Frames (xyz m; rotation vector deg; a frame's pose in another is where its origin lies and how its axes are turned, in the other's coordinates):
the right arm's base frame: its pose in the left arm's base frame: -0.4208 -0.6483 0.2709 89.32 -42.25 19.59
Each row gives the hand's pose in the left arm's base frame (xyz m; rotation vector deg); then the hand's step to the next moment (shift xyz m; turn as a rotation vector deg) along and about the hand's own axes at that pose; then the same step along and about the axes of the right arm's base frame.
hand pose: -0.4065 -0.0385 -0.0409 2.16 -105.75 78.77
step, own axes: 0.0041 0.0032 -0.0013 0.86 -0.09 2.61
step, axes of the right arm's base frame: -0.0036 0.0024 -0.0032 -0.83 1.57 2.10
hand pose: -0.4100 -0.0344 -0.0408 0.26 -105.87 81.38
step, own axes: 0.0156 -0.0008 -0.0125 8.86 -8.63 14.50
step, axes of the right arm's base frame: -0.0002 0.0105 -0.0170 1.84 15.14 11.42
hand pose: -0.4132 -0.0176 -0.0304 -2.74 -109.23 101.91
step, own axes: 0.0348 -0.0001 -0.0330 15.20 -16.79 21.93
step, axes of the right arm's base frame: -0.0160 0.0210 -0.0401 5.03 26.33 16.60
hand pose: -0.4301 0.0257 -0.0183 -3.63 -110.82 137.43
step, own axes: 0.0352 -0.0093 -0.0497 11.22 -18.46 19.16
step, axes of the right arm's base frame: -0.0375 0.0201 -0.0445 8.10 24.53 12.91
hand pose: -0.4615 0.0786 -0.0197 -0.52 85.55 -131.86
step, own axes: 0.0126 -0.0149 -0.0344 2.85 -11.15 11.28
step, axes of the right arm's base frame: -0.0283 0.0124 -0.0247 7.58 13.13 5.46
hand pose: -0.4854 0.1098 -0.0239 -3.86 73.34 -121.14
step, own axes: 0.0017 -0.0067 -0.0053 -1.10 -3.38 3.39
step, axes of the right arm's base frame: -0.0049 0.0060 -0.0040 3.49 3.45 0.19
